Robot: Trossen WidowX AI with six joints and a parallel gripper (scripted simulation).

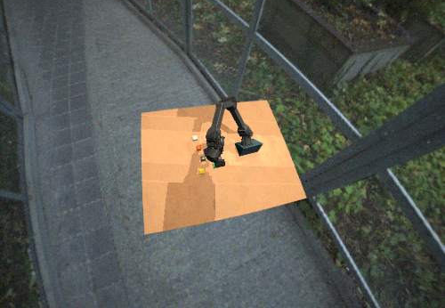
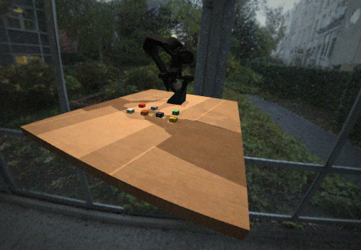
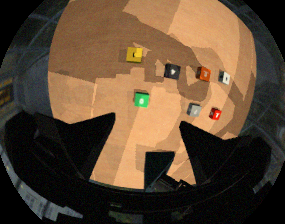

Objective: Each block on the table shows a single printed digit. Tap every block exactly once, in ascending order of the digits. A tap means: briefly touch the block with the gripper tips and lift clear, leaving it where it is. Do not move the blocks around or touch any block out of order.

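My gripper tip is 11 cm above the green block, 1 cm to the right of it and 1 cm past it. The rest, counted from my gripper tip: black block 11 cm below, 7 cm ahead, 5 cm to the right; then grey block 14 cm to the right, 11 cm below, 1 cm behind; then yellow block 11 cm below, 10 cm ahead, 4 cm to the left.
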